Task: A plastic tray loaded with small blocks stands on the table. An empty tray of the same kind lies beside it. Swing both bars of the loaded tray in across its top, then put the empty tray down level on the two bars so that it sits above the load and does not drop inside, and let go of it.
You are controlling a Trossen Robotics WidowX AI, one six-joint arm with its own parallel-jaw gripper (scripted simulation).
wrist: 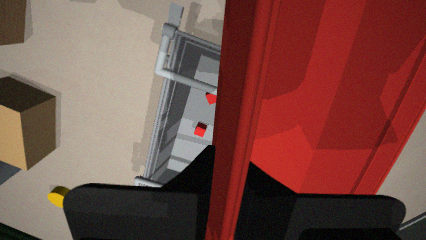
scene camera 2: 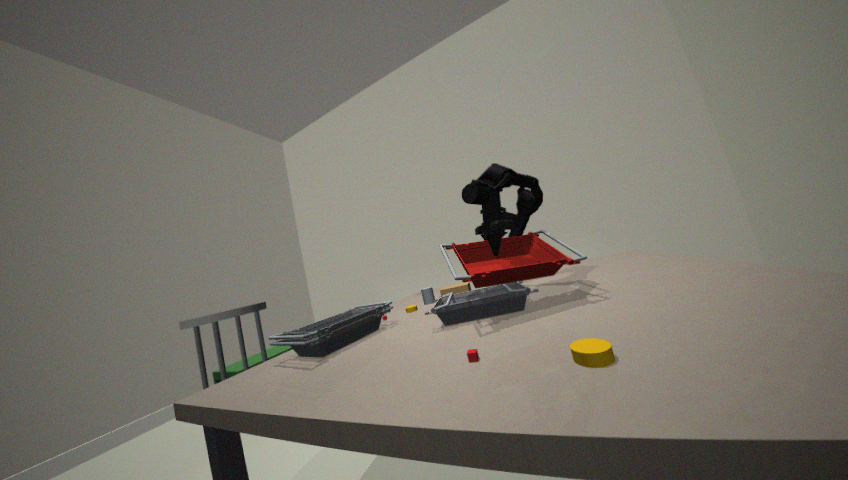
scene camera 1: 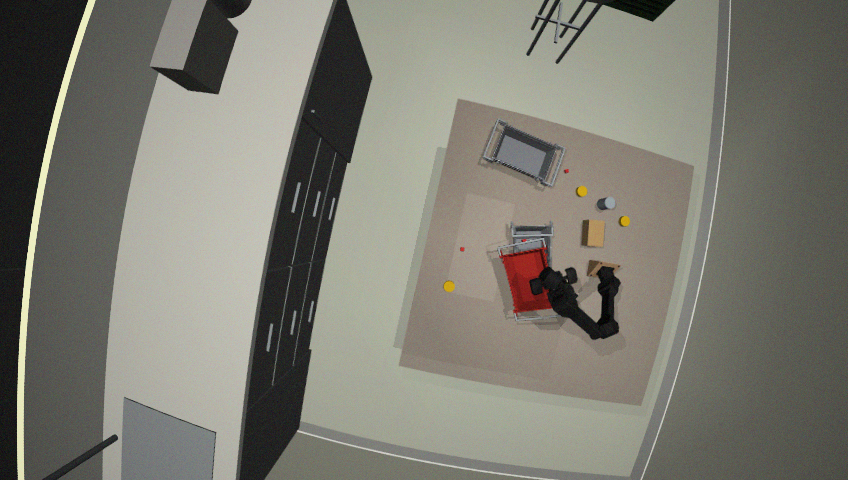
Scene:
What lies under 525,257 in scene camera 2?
A red tray.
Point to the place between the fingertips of my gripper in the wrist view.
At 218,152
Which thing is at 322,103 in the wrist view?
A red tray.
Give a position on a yellow disc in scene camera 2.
596,353

